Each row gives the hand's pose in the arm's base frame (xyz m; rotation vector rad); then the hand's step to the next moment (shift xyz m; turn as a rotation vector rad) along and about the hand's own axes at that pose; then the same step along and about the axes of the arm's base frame.
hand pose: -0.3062 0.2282 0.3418 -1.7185 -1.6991 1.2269
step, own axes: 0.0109 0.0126 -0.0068 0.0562 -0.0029 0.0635
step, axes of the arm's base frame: 0.0111 0.0102 -0.0098 -0.0610 0.0362 -0.0466
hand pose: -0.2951 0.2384 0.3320 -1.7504 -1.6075 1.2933
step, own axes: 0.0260 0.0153 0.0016 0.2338 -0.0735 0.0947
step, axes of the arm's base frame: 0.0040 0.0203 -0.0220 -0.1440 0.2103 -0.0639
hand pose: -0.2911 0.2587 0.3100 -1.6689 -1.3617 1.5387
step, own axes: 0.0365 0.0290 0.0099 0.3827 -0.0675 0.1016
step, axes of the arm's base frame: -0.0044 0.0186 -0.0436 -0.1682 0.3381 -0.1370
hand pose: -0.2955 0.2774 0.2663 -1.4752 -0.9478 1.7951
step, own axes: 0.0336 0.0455 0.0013 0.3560 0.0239 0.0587
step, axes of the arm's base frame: -0.0084 0.0025 -0.0559 -0.1231 0.2719 -0.2041
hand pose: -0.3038 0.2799 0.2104 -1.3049 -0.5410 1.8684
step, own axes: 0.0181 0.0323 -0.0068 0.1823 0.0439 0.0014
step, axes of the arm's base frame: -0.0082 -0.0059 -0.0363 -0.0479 0.1175 -0.1380
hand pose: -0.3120 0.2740 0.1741 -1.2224 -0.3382 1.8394
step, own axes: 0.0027 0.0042 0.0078 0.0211 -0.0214 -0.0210
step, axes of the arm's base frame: -0.0091 0.0015 -0.0006 0.0260 0.0241 -0.0094
